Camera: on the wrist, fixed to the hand. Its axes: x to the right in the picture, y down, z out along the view.
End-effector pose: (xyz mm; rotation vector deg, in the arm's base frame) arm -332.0 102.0 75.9 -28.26 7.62 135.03
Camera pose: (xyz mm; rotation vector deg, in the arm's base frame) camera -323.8 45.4 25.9 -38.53 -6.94 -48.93
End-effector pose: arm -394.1 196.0 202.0 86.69 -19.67 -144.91
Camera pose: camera -328.1 158.3 203.3 -45.31 -61.39 -9.94
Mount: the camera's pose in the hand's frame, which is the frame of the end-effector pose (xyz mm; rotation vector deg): -22.0 38.5 -61.7 -3.12 -54.62 170.57
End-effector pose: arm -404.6 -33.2 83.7 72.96 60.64 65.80
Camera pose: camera -470.3 -47.5 119.1 -85.43 102.39 -54.01
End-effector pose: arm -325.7 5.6 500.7 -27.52 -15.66 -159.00
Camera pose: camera -311.4 -39.0 440.9 -46.41 15.27 22.60
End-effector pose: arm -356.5 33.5 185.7 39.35 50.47 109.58
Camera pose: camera -411.7 -18.0 177.4 -74.95 54.20 -46.54
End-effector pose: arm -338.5 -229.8 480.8 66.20 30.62 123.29
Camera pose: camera -394.4 -276.1 458.4 -56.04 67.03 -22.44
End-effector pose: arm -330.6 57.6 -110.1 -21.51 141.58 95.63
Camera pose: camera -318.6 17.0 -47.0 -145.68 -14.53 -18.64
